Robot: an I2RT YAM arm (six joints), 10 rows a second.
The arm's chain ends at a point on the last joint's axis. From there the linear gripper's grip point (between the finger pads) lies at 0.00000 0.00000 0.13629 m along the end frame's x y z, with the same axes.
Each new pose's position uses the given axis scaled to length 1; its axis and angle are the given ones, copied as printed.
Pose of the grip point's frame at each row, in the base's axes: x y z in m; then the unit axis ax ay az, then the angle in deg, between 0 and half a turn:
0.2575 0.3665 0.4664 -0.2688 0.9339 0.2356 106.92
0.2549 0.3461 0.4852 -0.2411 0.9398 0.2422 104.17
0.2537 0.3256 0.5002 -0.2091 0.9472 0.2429 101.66
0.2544 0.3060 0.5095 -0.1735 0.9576 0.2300 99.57
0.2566 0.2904 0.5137 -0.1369 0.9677 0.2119 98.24
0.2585 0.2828 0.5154 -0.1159 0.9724 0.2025 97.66
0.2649 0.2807 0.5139 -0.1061 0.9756 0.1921 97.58
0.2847 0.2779 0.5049 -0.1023 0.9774 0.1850 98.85
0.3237 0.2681 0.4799 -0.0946 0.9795 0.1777 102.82
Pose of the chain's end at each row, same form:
0.1469 0.2927 0.4963 -0.2688 0.9339 0.2356 106.92
0.1406 0.2756 0.5086 -0.2411 0.9398 0.2422 104.17
0.1356 0.2600 0.5181 -0.2091 0.9472 0.2429 101.66
0.1320 0.2477 0.5238 -0.1735 0.9576 0.2300 99.57
0.1306 0.2400 0.5262 -0.1369 0.9677 0.2119 98.24
0.1308 0.2367 0.5272 -0.1159 0.9724 0.2025 97.66
0.1362 0.2375 0.5262 -0.1061 0.9756 0.1921 97.58
0.1561 0.2357 0.5205 -0.1023 0.9774 0.1850 98.85
0.1963 0.2265 0.5049 -0.0946 0.9795 0.1777 102.82

